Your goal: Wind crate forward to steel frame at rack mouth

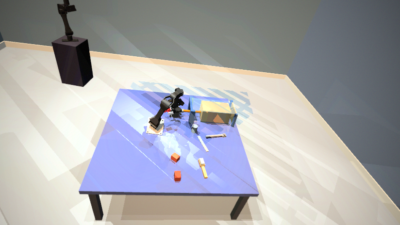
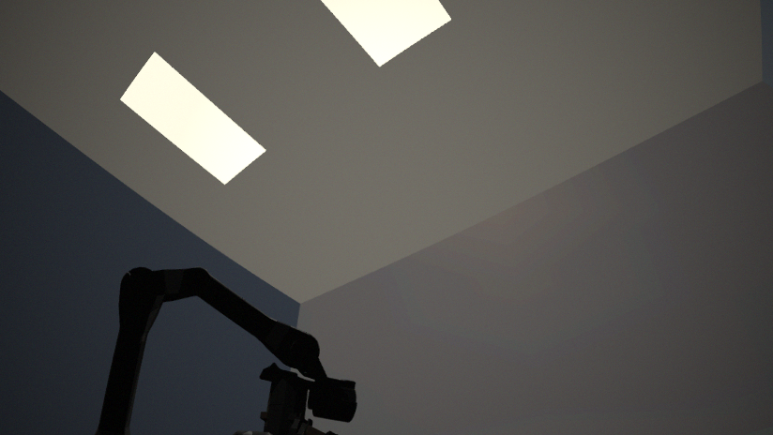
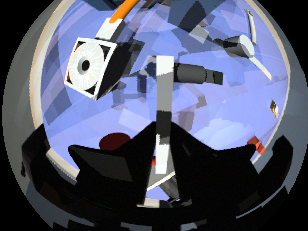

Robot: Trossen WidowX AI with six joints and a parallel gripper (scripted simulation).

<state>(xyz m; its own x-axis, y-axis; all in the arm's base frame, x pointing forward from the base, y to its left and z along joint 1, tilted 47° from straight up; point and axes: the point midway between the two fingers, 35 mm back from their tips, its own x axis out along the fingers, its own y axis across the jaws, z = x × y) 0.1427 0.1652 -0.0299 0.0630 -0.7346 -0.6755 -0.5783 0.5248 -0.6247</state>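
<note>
Now: the red piece 6 cm behind my gripper tip. Round my gripper tip: blue steel frame 17 cm to the left, 15 cm ahead, 3 cm below; grey winch 13 cm to the left, 10 cm below, 2 cm behind; winch handle 1 cm behind.
</note>
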